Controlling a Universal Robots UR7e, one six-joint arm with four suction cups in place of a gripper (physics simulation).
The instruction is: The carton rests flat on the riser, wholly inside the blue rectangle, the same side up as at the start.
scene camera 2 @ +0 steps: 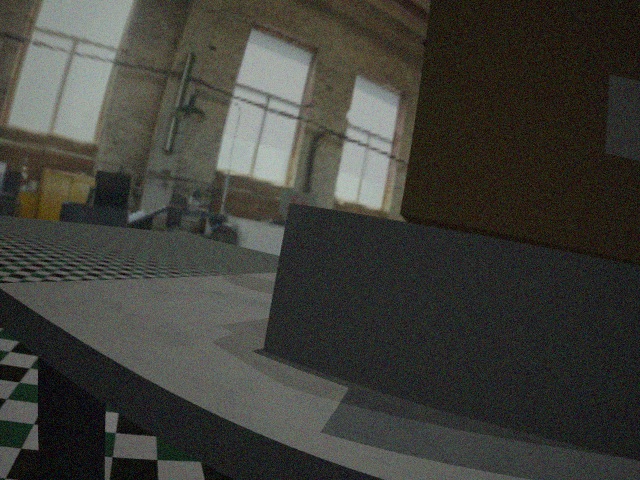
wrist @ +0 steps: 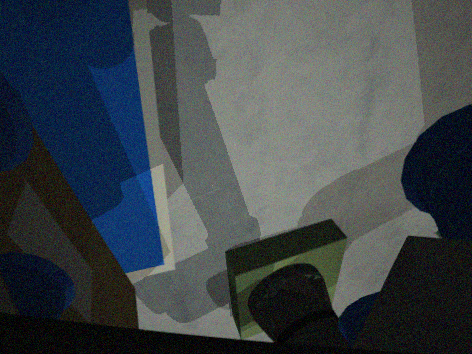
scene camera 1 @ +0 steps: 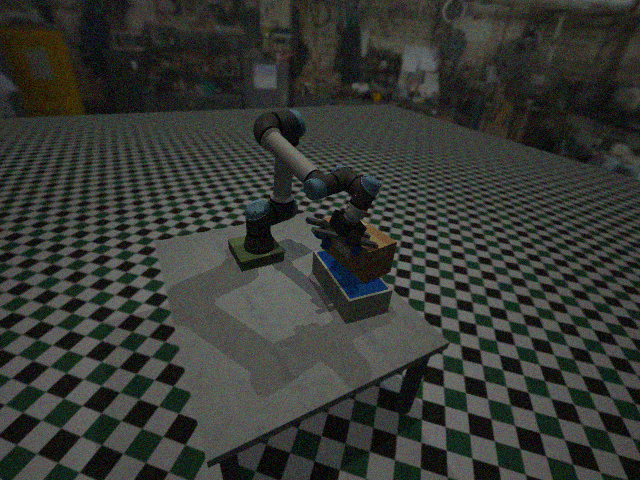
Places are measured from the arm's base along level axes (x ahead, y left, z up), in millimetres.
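Pixels of known places: hand, tool point: (wrist: 212, 238) (scene camera 1: 336, 245); arm's base, link origin: (wrist: 284, 291) (scene camera 1: 259, 245).
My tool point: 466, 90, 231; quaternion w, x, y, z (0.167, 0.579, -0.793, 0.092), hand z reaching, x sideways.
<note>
Ahead of a thing's pixels: the offset from my tool point to its top centre, as dx, dy, dz. Level surfaces: height alone.
The brown carton @[-56, +173, -11] (scene camera 1: 368, 257) (scene camera 2: 516, 129) (wrist: 57, 198) sits upright on the grey riser @[-9, +105, -167] (scene camera 1: 356, 306) (scene camera 2: 439, 310), over the far part of the blue rectangle @[-9, +105, -167] (scene camera 1: 347, 277) (wrist: 126, 225). Its far right side seems to reach past the riser's edge. The near part of the blue rectangle is bare. My suction gripper (scene camera 1: 343, 232) is at the carton's top left edge. Its dark blue cups (wrist: 30, 282) show over the carton and the blue area in the wrist view. I cannot tell whether they touch the carton. Suction is off and nothing is held.
The riser stands on a grey table @[dz -287] (scene camera 1: 269, 330) (scene camera 2: 154, 320) (wrist: 305, 95) near its right edge. The arm's green base plate (scene camera 1: 255, 255) (wrist: 324, 251) is at the table's back. A checkered floor (scene camera 1: 516, 258) surrounds the table.
</note>
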